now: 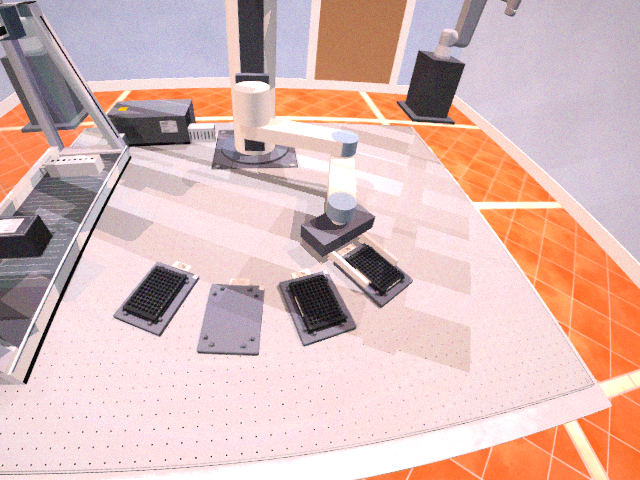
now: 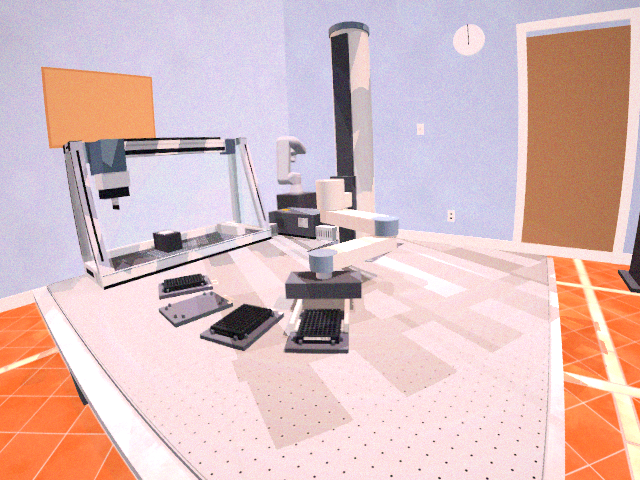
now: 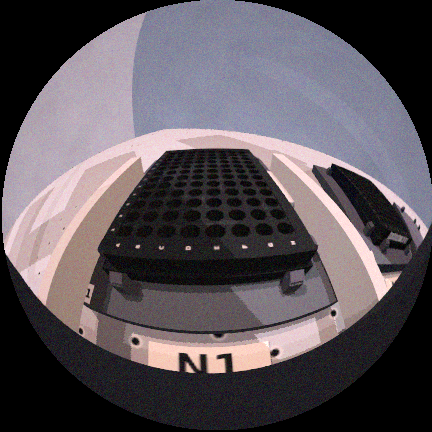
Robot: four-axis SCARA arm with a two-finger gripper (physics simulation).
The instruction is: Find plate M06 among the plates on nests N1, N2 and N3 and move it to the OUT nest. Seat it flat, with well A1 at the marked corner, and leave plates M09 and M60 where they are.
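Seen in the pictures: gripper, fingertip midpoint: (image 1: 382,273) (image 2: 319,328) (image 3: 205,162); arm's base at its link origin: (image 1: 255,150).
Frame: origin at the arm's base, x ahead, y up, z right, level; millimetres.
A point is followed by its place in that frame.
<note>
A black 96-well plate (image 1: 374,266) @(y 39, x 629, z -282 mm) (image 2: 319,322) @(y 39, x 633, z -285 mm) (image 3: 215,200) @(y 37, x 609, z -265 mm) lies flat on nest N1 (image 1: 382,300) @(y 25, x 717, z -280 mm) (image 2: 317,348) @(y 24, x 697, z -328 mm) (image 3: 200,305) @(y 25, x 567, z -247 mm). Its A row letter is at the left, on the side of the nest's partly hidden corner tag (image 3: 88,294) @(y 25, x 538, z -288 mm). Its plate number is not readable. My gripper (image 1: 382,271) @(y 37, x 650, z -297 mm) (image 2: 319,328) @(y 37, x 650, z -297 mm) (image 3: 205,162) @(y 37, x 650, z -297 mm) is shut on this plate, with one finger along each long side. A second black plate (image 1: 316,302) @(y 36, x 714, z -127 mm) (image 2: 241,320) @(y 37, x 719, z -135 mm) (image 3: 367,202) @(y 39, x 672, z -160 mm) and a third black plate (image 1: 156,291) @(y 39, x 663, z 219 mm) (image 2: 183,282) @(y 39, x 671, z 204 mm) sit on other nests. Between them is a nest (image 1: 231,320) @(y 25, x 737, z 55 mm) (image 2: 196,307) @(y 25, x 731, z 37 mm) without a plate.
A framed deck machine (image 1: 77,240) @(y 51, x 505, z 450 mm) (image 2: 80,206) @(y 289, x 847, z 567 mm) stands at the left, with a black box (image 1: 23,240) @(y 117, x 565, z 526 mm) (image 2: 168,241) @(y 105, x 554, z 515 mm) on its deck. A dark grey unit (image 1: 152,124) @(y 99, x -35, z 373 mm) (image 2: 294,222) @(y 85, x -35, z 370 mm) and the arm's column (image 1: 232,46) @(y 381, x 49, z 57 mm) (image 2: 361,113) @(y 543, x 41, z -62 mm) stand at the back.
</note>
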